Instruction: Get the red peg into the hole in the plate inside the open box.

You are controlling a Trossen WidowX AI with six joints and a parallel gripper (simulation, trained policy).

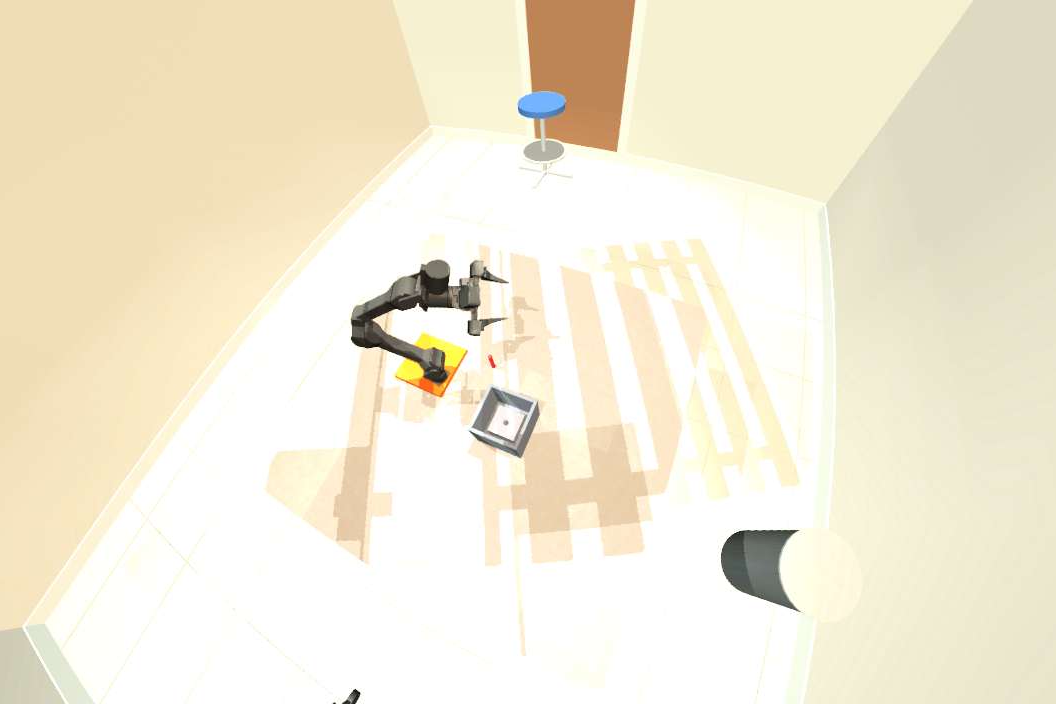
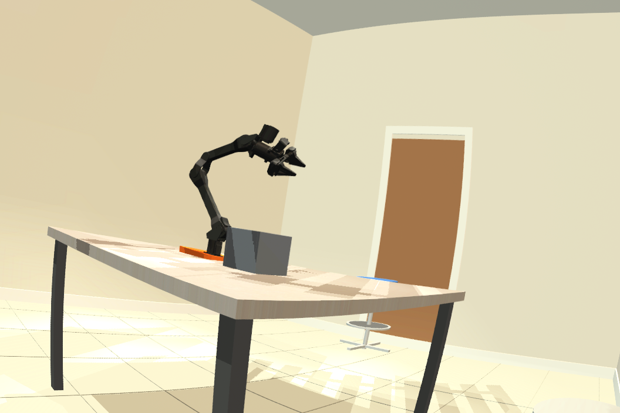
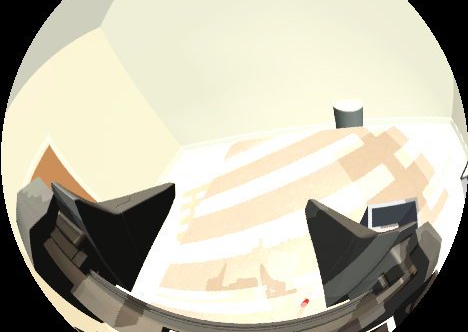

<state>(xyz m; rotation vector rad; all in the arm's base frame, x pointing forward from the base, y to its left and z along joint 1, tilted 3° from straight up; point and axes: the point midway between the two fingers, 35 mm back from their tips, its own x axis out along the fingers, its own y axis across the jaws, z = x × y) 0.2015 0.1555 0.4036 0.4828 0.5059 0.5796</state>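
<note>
Right now the red peg is 90 mm behind my gripper tip, 50 mm to the right of it and 360 mm below it.
</note>
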